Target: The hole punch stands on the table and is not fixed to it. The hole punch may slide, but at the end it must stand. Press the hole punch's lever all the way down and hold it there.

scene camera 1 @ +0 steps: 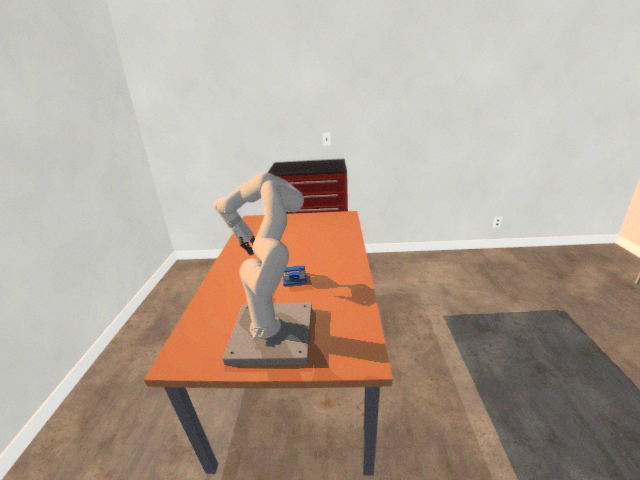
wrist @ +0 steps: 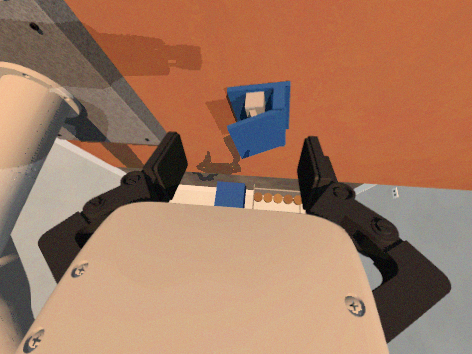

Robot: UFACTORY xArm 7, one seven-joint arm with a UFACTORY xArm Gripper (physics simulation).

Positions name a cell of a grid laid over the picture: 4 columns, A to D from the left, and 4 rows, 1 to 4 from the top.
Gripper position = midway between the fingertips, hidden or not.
Observation:
I see my gripper (wrist: C2) and a broad blue lever (wrist: C2).

